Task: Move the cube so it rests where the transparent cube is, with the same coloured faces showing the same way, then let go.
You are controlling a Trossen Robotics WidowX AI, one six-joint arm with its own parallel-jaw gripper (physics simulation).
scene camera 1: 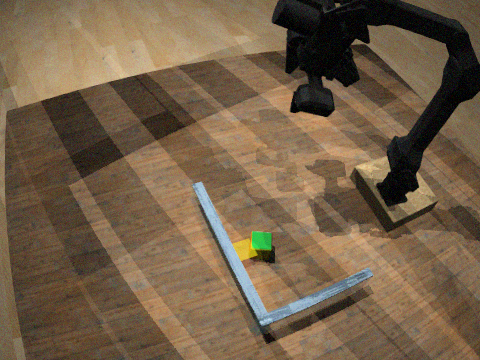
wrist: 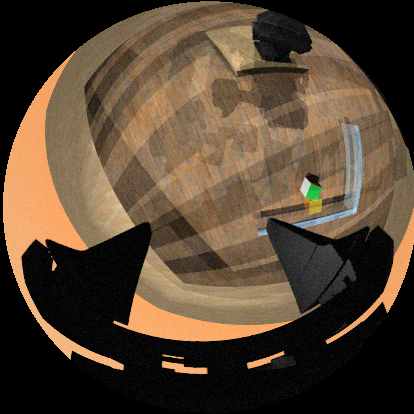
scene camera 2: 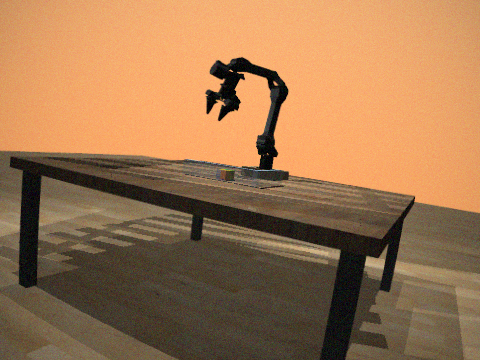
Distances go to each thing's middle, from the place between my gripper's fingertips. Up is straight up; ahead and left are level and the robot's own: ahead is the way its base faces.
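Grey L-shaped rail (scene camera 2: 241, 176): 40 mm ahead of my hand, 180 mm to the left of it, 210 mm below it.
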